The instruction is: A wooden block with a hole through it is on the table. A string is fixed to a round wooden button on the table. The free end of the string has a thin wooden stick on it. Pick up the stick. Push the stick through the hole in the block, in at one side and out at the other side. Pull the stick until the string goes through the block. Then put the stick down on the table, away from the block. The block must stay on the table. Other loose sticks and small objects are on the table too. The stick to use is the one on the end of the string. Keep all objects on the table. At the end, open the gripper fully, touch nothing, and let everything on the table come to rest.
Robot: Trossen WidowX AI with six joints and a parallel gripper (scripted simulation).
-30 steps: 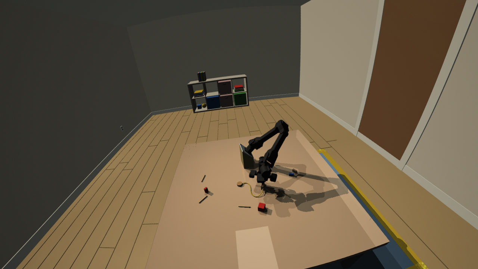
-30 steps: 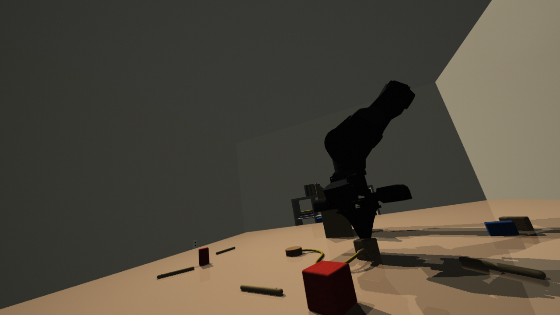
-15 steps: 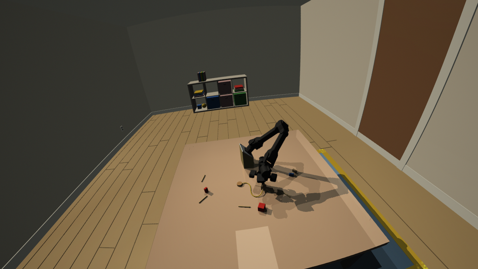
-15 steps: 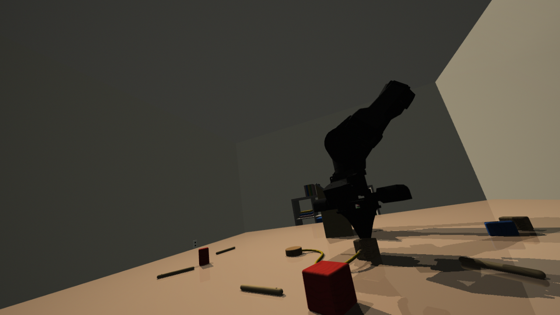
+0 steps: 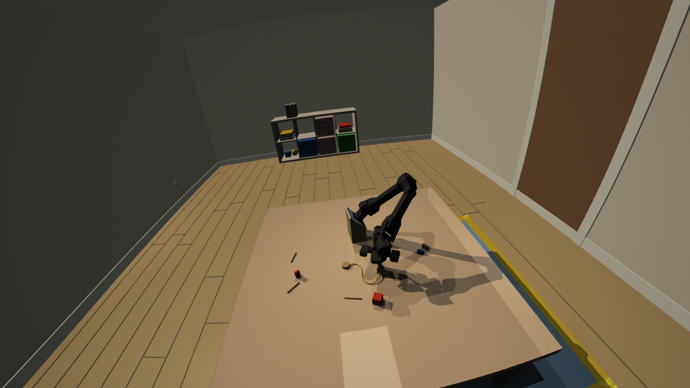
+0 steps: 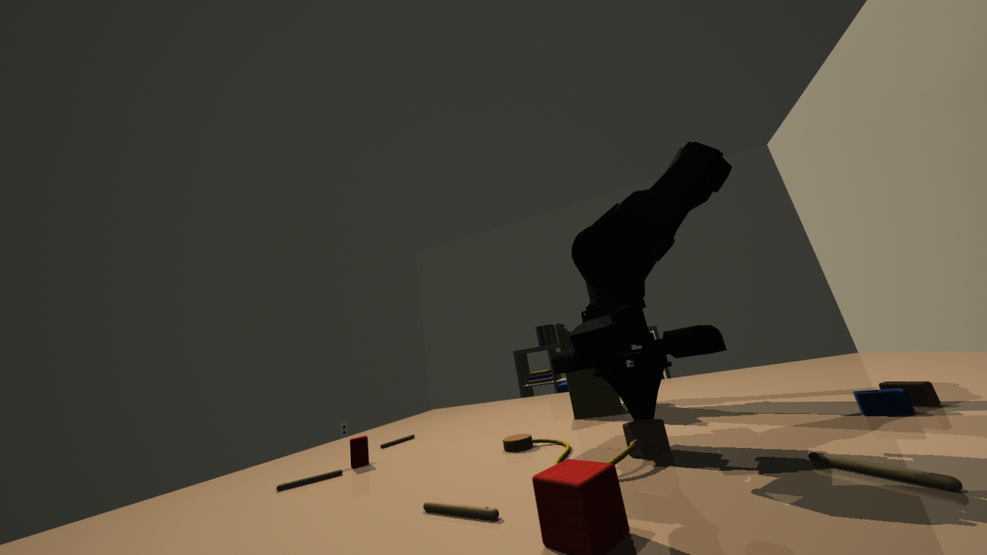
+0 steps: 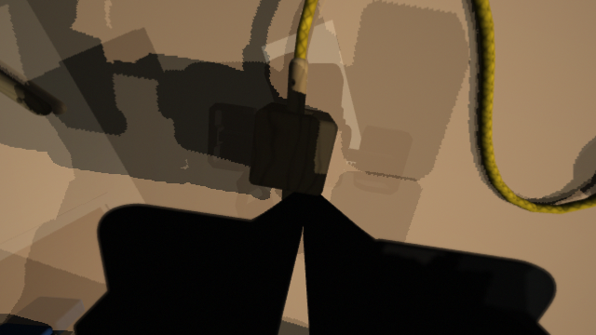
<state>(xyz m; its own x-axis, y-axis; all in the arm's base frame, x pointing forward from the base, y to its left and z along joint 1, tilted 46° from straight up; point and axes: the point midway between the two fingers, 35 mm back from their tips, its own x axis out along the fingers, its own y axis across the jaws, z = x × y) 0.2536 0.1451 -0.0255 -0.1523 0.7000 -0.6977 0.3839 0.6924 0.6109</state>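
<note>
My gripper tip is now 3 cm short of the wooden block. Round my gripper tip: thin wooden stick: 4 cm ahead; big red cube: 20 cm ahead, 4 cm to the right; round wooden button: 17 cm to the right, 3 cm behind, 1 cm below.
</note>
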